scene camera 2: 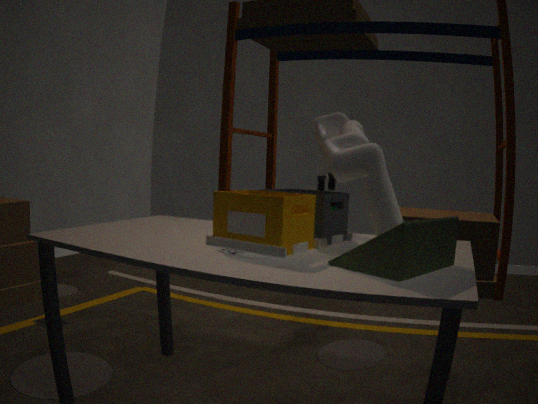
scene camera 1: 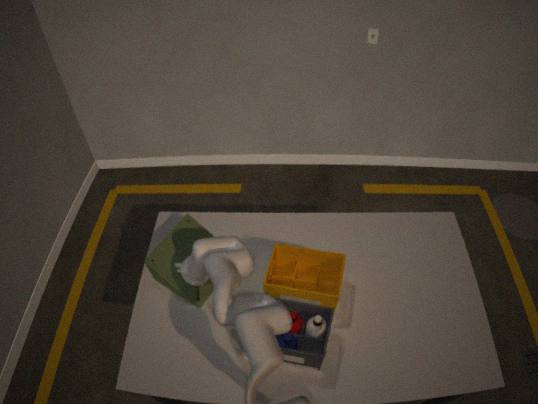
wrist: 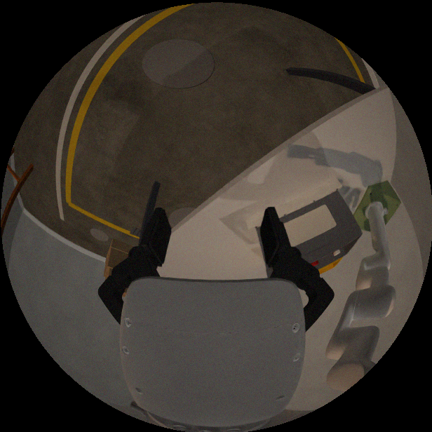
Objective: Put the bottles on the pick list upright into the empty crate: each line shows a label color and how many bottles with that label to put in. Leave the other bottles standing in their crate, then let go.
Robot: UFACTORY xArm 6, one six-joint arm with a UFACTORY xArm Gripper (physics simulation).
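Frame: origin at the arm's base, x ahead, y left, z up, level; metres.
Seen in the pictures: gripper, fingertip midpoint: (scene camera 2: pixel 325 190); arm's base, origin of the base link: (scene camera 1: pixel 195 271).
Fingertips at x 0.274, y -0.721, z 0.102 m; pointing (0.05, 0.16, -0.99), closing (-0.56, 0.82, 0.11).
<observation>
Offsets run from my fingertips to a thing's top centre. Level surfaces: height alone.
The yellow crate @(0.147 m ahead, 0.577 m left, 0.012 m up) (scene camera 1: pixel 275 290) (scene camera 2: pixel 275 200) (wrist: pixel 332 266) stands against the grey crate @(0.045 m ahead, 0.372 m left, 0.012 m up) (scene camera 1: pixel 309 356) (scene camera 2: pixel 327 217) (wrist: pixel 347 220). Its visible compartments in scene camera 1 hold no bottle. In the grey crate, a red bottle @(0.064 m ahead, 0.412 m left, 0.000 m up) (scene camera 1: pixel 296 324) (wrist: pixel 314 263), a white bottle @(0.146 m ahead, 0.379 m left, 0.000 m up) (scene camera 1: pixel 316 327) and a blue bottle @(0.030 m ahead, 0.334 m left, 0.000 m up) (scene camera 1: pixel 287 342) stand upright; the arm hides its left part. A bit of green @(0.053 m back, 0.372 m left, 0.000 m up) (scene camera 2: pixel 336 205) shows through its handle hole. My gripper (scene camera 2: pixel 326 182) (wrist: pixel 214 218) is open and empty, beside the grey crate on the side away from the yellow one. No readable pick list shows.
The arm rises from a green base plate (scene camera 1: pixel 162 257) (scene camera 2: pixel 400 250) (wrist: pixel 390 200) at the left of the table @(0.163 m down) (scene camera 1: pixel 410 300) and reaches past the grey crate's left end. In the wrist view the table's edge runs diagonally ahead of the fingers. A tall rack (scene camera 2: pixel 227 115) stands behind.
</observation>
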